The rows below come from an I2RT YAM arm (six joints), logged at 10 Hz.
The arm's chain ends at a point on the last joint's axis. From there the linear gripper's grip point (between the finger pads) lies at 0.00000 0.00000 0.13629 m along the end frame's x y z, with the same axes.
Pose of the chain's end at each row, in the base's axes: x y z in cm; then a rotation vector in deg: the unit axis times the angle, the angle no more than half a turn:
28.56, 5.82, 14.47, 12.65, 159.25, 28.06
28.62, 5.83, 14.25, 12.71, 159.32, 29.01
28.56, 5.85, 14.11, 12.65, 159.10, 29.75
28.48, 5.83, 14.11, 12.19, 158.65, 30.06
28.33, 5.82, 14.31, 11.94, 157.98, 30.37
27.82, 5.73, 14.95, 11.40, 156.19, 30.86
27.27, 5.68, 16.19, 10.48, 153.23, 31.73
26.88, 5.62, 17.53, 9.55, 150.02, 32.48
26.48, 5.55, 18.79, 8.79, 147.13, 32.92
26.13, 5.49, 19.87, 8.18, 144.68, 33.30
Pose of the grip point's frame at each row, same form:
33.01, 10.01, 2.29, 12.65, 159.25, 28.06
33.03, 10.17, 2.11, 12.71, 159.32, 29.01
32.99, 10.31, 2.02, 12.65, 159.10, 29.75
32.99, 10.35, 2.07, 12.19, 158.65, 30.06
32.98, 10.39, 2.34, 11.94, 157.98, 30.37
32.83, 10.39, 3.16, 11.40, 156.19, 30.86
32.86, 10.49, 4.73, 10.48, 153.23, 31.73
33.09, 10.57, 6.46, 9.55, 150.02, 32.48
33.24, 10.59, 8.08, 8.79, 147.13, 32.92
33.33, 10.61, 9.49, 8.18, 144.68, 33.30

